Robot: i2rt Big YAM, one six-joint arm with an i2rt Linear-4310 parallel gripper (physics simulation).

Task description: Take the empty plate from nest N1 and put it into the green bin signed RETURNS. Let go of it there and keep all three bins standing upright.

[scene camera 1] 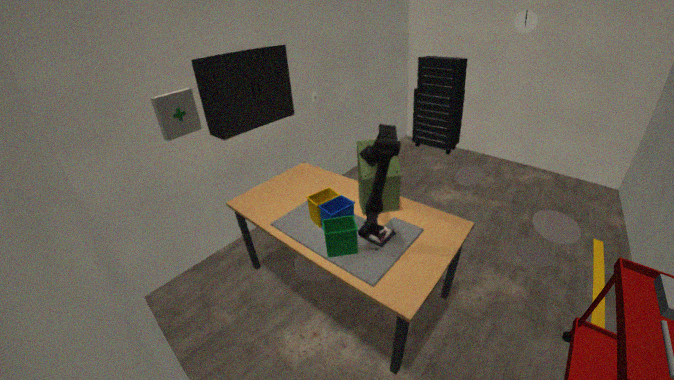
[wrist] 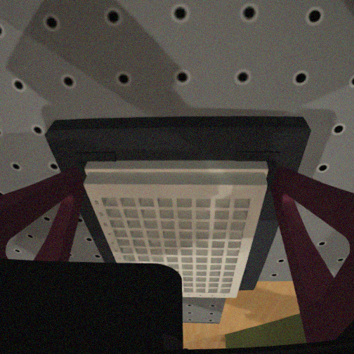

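Where they show: gripper, between the fingertips: (scene camera 1: 375,239); arm's base, origin of its link: (scene camera 1: 370,156).
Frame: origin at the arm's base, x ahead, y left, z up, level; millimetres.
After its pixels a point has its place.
The pale plate (wrist: 176,190), with a grid of square wells, lies in the dark nest (scene camera 1: 383,244) {x 188, y 374, z -373 mm} (wrist: 180,138) on the grey mat. No nest label is readable. My gripper (scene camera 1: 378,233) {x 202, y 316, z -365 mm} (wrist: 177,177) is open and empty, with one dark red finger beside each long side of the plate, near its far end; whether they touch it I cannot tell. A black shape at the bottom of the wrist view hides part of the plate. The green bin (scene camera 1: 341,242) {x 426, y 304, z -279 mm} stands upright on the mat, left of the gripper in the scene view; no sign is readable on it.
The blue bin (scene camera 1: 336,208) {x 284, y 14, z -277 mm} and yellow bin (scene camera 1: 314,210) {x 416, y -35, z -264 mm} stand upright behind the green one, close together. The perforated mat (scene camera 1: 371,267) {x 348, y 472, z -380 mm} (wrist: 215,45) lies on the wooden table (scene camera 1: 415,285) {x 235, y 696, z -393 mm} (wrist: 265,302). An olive-green block (scene camera 1: 393,192) {x -88, y 133, z -239 mm} (wrist: 270,333) stands behind the arm. A red cart (scene camera 1: 620,300) is at the right.
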